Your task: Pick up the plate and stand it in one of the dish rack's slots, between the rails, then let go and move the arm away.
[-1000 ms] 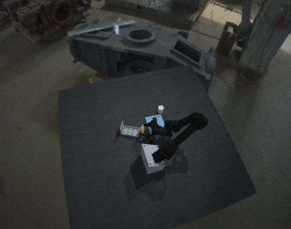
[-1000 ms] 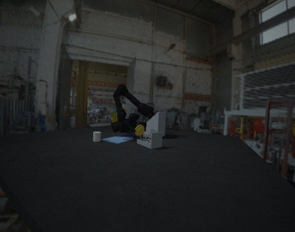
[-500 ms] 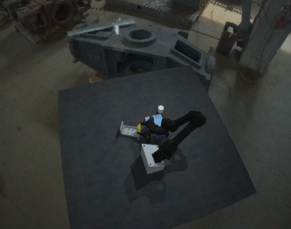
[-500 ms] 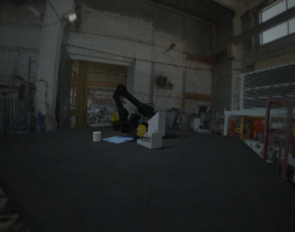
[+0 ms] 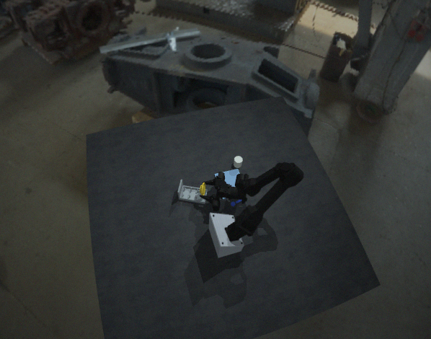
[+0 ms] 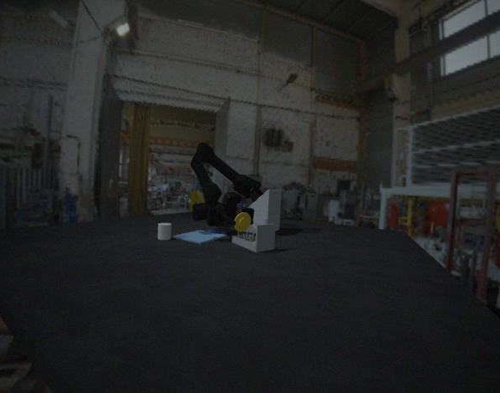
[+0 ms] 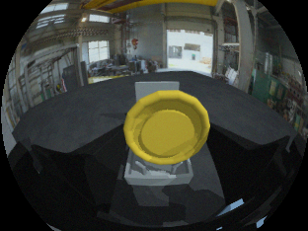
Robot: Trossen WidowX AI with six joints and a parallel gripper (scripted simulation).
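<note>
The dish rack is 4 cm to the left of my gripper tip, 4 cm below it and 1 cm ahead of it. From my gripper tip the other things lie so: light blue mat: 16 cm to the right, 7 cm below, 1 cm ahead; then blue spoon: 15 cm to the right, 10 cm behind, 6 cm below; then yellow plate: 1 cm to the right.
</note>
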